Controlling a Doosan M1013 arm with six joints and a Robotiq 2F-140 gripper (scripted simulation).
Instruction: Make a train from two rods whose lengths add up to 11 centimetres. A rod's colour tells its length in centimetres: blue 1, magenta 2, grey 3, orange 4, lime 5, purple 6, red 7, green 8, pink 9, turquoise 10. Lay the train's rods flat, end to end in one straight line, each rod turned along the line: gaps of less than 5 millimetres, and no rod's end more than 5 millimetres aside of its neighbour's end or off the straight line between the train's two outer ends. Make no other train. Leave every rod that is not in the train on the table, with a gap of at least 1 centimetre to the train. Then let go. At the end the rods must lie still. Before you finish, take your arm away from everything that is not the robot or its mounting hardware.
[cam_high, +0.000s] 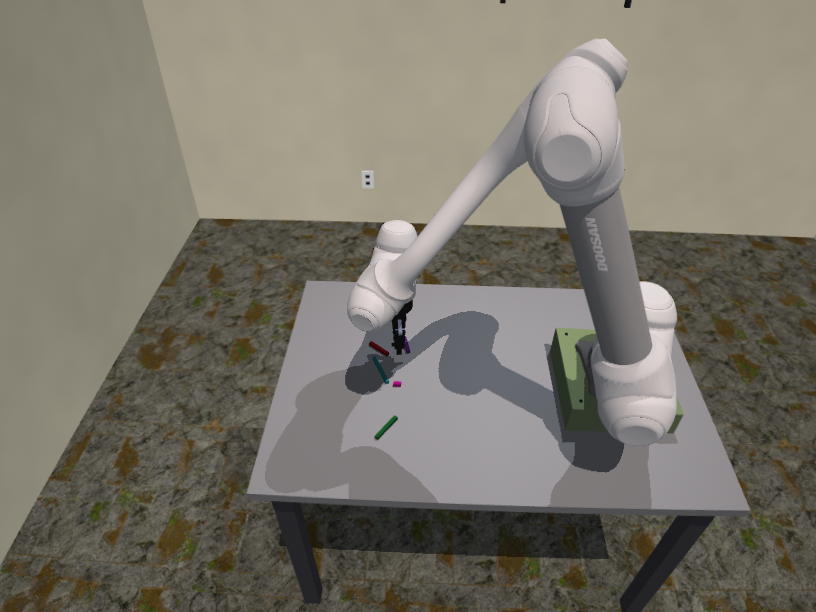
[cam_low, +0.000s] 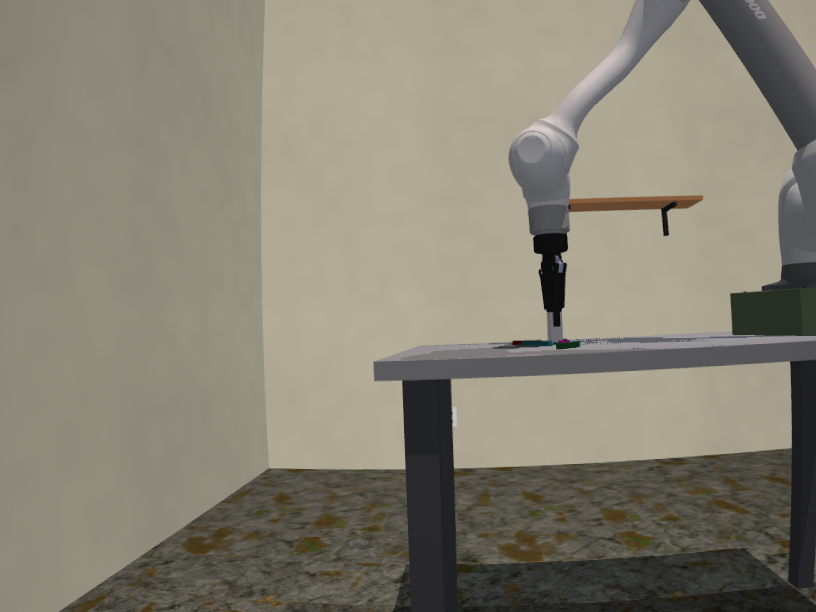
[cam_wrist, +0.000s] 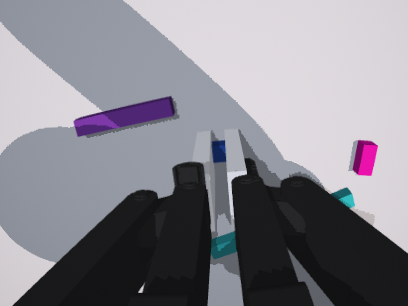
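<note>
Right now my hand is 2 cm past the purple rod, 6 cm to the left of it and 3 cm above it. Round my hand: turquoise rod: 5 cm ahead, 4 cm to the left, 3 cm below; then blue rod: 3 cm below; then red rod: 6 cm ahead, 4 cm to the right, 3 cm below.
</note>
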